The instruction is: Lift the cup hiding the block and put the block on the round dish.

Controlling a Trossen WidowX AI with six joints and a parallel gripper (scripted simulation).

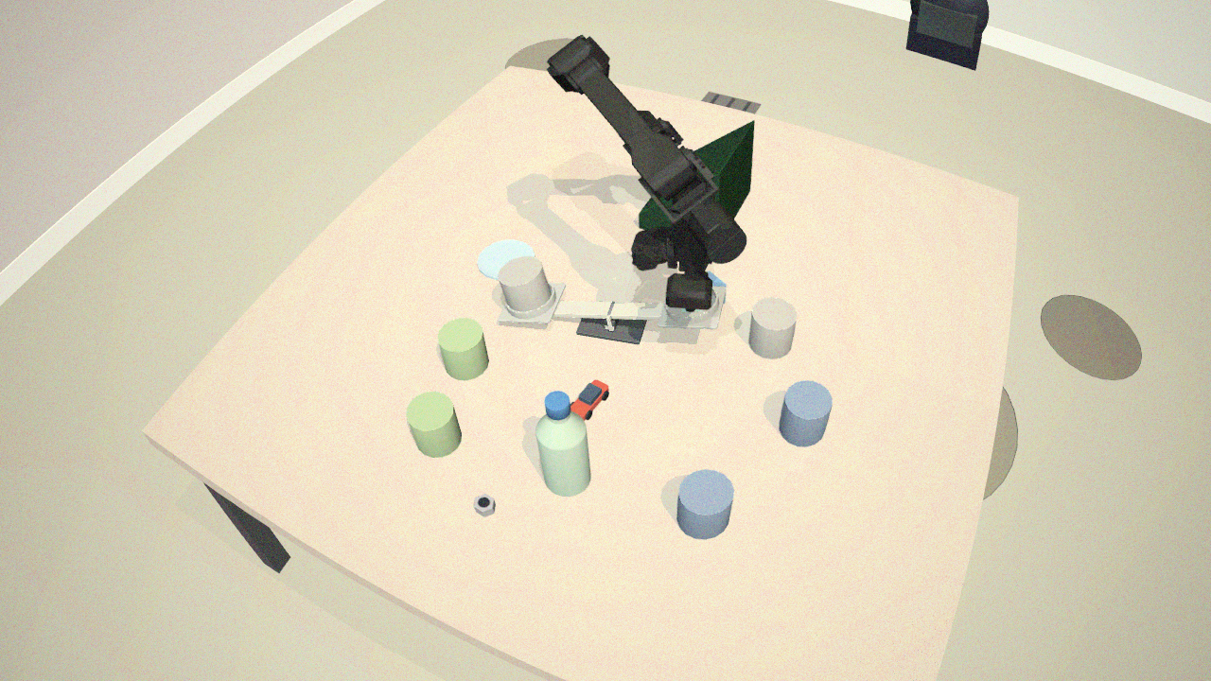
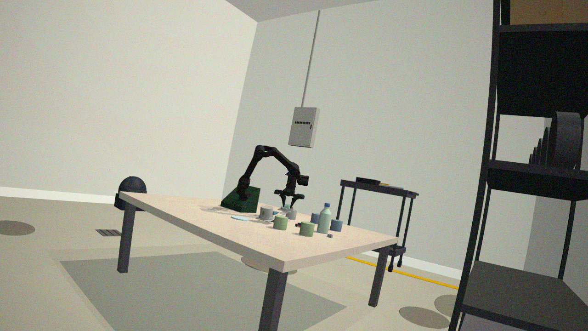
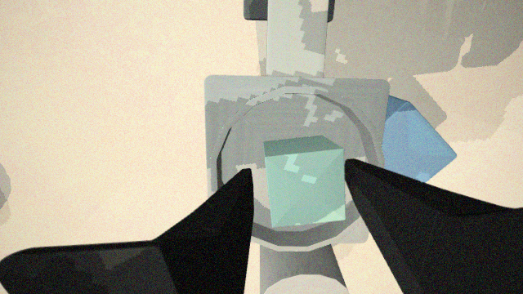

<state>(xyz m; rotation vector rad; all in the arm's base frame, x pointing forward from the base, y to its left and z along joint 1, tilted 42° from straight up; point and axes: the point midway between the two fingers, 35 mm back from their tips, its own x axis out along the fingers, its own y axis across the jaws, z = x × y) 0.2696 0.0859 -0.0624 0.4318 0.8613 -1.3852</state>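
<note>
Right now my gripper tip is 36 cm to the left of the round dish, 8 cm above it and 6 cm past it. Round my gripper tip: light blue box 8 cm behind, 6 cm below; then red toy car 18 cm ahead, 9 cm to the right, 7 cm below; then balance 12 cm to the right, 6 cm below, 2 cm ahead.
</note>
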